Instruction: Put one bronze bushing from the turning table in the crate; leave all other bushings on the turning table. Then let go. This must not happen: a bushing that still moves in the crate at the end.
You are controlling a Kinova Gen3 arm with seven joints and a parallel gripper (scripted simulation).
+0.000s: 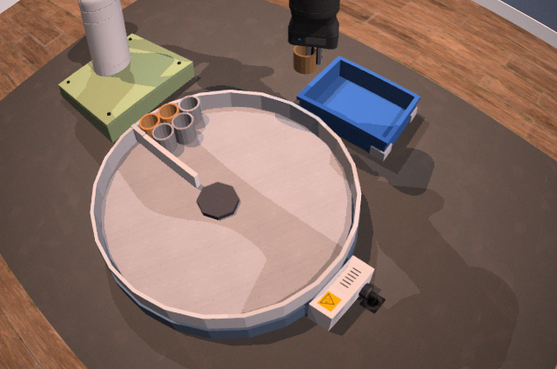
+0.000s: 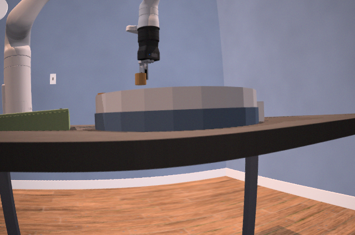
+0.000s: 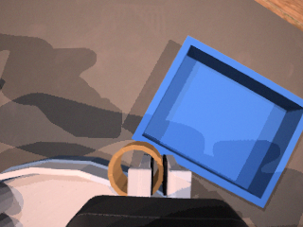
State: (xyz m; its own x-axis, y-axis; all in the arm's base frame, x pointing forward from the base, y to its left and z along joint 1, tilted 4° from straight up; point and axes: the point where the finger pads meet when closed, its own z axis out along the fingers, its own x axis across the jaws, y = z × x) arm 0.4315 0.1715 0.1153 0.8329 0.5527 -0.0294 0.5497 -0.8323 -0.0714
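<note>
The blue crate is 50 mm ahead of my hand, 80 mm to the left of it and 150 mm below it. The rest, counted from my hand: turning table 30 mm ahead, 250 mm to the right, 120 mm below.
</note>
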